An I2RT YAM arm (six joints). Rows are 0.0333 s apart.
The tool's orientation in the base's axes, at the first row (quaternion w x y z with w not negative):
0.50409 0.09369 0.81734 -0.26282
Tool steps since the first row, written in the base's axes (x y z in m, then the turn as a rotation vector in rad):
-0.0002 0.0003 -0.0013 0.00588 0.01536 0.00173
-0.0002 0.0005 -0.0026 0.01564 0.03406 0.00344
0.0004 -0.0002 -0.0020 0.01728 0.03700 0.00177
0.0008 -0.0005 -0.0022 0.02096 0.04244 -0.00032
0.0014 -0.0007 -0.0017 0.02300 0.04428 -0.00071
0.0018 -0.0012 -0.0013 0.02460 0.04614 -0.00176
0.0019 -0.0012 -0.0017 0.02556 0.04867 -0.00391
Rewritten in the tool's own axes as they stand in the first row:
0.0012 0.0006 0.0001 -0.00602 0.01485 -0.00411
0.0023 0.0012 0.0005 -0.01423 0.03414 -0.00695
0.0016 0.0007 0.0011 -0.01388 0.03787 -0.00663
0.0016 0.0006 0.0017 -0.01441 0.04470 -0.00589
0.0009 0.0006 0.0021 -0.01524 0.04724 -0.00514
0.0004 0.0002 0.0025 -0.01529 0.04983 -0.00450
0.0007 0.0004 0.0027 -0.01415 0.05309 -0.00432

